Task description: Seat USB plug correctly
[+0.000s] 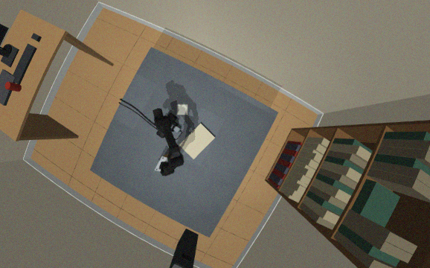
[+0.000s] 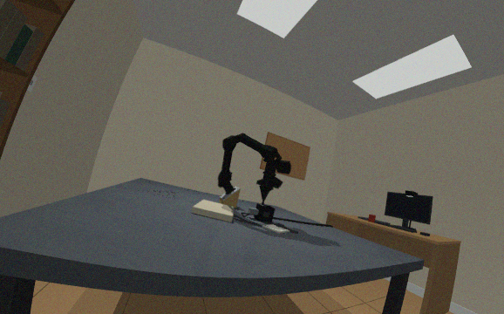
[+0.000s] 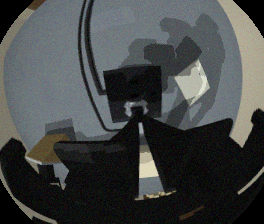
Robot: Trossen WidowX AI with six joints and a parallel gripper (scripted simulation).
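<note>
Now: gripper tip 20 mm above the usb plug. From my gripper tip the other things lie so: cream book 230 mm to the right, 90 mm below, 40 mm behind; white card 160 mm ahead, 100 mm below, 10 mm to the right.
</note>
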